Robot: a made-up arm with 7 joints. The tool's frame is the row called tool. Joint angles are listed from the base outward. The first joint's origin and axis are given. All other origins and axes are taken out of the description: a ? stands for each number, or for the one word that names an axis. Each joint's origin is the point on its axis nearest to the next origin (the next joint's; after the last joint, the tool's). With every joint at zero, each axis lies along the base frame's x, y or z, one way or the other. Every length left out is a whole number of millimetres.
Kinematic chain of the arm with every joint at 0, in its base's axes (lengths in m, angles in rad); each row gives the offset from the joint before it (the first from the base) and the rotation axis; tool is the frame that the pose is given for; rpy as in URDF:
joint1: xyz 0 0 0.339 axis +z
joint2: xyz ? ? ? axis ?
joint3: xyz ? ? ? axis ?
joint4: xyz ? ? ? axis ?
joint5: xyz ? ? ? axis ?
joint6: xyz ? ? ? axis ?
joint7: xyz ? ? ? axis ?
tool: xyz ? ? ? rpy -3.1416 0 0
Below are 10 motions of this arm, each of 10 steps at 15 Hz.
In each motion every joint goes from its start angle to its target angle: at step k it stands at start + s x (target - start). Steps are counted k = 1, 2, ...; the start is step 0. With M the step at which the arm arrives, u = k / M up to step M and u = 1 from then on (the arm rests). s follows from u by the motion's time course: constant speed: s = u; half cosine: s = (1 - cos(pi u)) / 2; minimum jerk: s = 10 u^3 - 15 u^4 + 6 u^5.
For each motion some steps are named. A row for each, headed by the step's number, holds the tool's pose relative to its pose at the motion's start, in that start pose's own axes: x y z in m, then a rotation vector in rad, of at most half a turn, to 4 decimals.
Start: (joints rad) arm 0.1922 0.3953 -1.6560 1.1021 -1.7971 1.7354 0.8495
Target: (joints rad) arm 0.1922 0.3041 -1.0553 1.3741 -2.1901 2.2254 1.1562
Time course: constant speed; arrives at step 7
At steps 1, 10:
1: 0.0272 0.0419 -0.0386 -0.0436 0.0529 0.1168
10: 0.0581 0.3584 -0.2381 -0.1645 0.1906 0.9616

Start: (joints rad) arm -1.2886 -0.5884 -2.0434 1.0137 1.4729 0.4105 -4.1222
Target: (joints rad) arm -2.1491 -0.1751 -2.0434 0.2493 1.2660 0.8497 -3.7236
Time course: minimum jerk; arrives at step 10
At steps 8, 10:
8: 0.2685 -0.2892 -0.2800 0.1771 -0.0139 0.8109
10: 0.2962 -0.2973 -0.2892 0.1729 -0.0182 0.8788

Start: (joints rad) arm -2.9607 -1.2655 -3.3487 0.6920 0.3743 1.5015 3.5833
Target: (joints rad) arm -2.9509 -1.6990 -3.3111 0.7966 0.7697 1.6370 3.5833
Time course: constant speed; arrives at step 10
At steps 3, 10:
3: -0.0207 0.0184 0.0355 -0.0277 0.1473 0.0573
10: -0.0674 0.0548 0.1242 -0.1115 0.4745 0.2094

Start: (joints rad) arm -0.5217 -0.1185 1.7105 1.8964 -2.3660 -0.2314 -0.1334
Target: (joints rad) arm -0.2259 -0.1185 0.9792 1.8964 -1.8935 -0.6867 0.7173
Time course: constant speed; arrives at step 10
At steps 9, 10:
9: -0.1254 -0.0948 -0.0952 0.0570 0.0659 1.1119
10: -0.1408 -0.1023 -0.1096 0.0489 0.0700 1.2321

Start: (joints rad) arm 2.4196 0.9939 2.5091 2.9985 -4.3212 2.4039 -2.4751
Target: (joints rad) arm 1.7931 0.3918 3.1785 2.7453 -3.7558 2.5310 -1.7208
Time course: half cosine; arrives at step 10
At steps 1, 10:
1: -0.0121 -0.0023 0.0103 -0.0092 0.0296 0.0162
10: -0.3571 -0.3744 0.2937 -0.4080 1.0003 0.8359

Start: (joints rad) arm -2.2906 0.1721 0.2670 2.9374 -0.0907 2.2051 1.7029
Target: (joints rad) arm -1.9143 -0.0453 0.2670 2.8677 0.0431 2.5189 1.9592
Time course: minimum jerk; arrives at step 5
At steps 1, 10:
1: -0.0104 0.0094 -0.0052 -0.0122 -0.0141 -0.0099
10: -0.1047 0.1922 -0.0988 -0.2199 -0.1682 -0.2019

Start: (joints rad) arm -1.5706 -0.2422 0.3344 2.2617 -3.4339 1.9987 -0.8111
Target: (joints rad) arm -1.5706 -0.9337 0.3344 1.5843 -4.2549 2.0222 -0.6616
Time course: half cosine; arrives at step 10
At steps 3, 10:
3: -0.0634 0.0293 0.0519 -0.1166 -0.1336 0.1419
10: -0.3481 0.0419 0.1364 -0.6335 -0.6507 0.6459

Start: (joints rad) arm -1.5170 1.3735 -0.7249 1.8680 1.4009 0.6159 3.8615
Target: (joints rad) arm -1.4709 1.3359 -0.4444 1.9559 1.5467 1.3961 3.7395
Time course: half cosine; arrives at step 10
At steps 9, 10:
9: 0.3466 -0.0915 0.0439 0.3956 0.9776 -0.1289
10: 0.3553 -0.0938 0.0417 0.4040 1.0029 -0.1339

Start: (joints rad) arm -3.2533 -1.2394 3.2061 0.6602 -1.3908 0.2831 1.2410
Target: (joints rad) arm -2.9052 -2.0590 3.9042 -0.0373 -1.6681 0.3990 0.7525
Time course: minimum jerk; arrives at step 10
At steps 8, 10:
8: -0.7477 -0.0157 -0.2180 0.6887 -1.0203 -1.6784
10: -0.7634 0.0114 -0.2544 0.7696 -1.0712 -1.7597

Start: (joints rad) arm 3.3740 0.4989 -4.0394 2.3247 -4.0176 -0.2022 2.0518
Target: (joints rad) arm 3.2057 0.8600 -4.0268 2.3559 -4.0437 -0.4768 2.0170
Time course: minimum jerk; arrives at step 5
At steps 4, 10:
4: -0.3238 0.0823 -0.2015 0.0439 -0.4174 0.1343
10: -0.3405 0.0859 -0.2180 0.0458 -0.4410 0.1454

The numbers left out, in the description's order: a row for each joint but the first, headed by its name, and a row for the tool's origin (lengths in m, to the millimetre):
joint2: xyz 0 0 0, axis +y
joint3: xyz 0 0 0.393, axis +z
joint4: xyz 0.043 0 0, axis -y
joint5: xyz 0.118 0 -0.523, axis -z
joint6: xyz 0 0 0, axis +y
joint7: xyz 0.119 0 -0.152, axis -z
tool: xyz 0 0 0

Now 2 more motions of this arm.
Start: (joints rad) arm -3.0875 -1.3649 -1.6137 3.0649 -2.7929 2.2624 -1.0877
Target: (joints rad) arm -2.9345 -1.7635 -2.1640 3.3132 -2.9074 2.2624 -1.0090
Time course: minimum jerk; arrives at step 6
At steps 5, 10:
5: 0.1087 -0.0955 0.0305 -0.2897 -0.6246 0.2533
10: 0.1106 -0.0999 0.0283 -0.3060 -0.6434 0.2660

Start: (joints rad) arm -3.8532 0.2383 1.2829 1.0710 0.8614 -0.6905 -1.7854
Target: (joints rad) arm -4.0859 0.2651 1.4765 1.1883 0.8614 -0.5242 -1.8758
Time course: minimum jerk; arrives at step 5
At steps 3, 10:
3: 0.0138 0.0561 0.0132 0.0211 0.0525 0.0133
10: 0.0203 0.0847 0.0163 0.0263 0.0808 0.0167

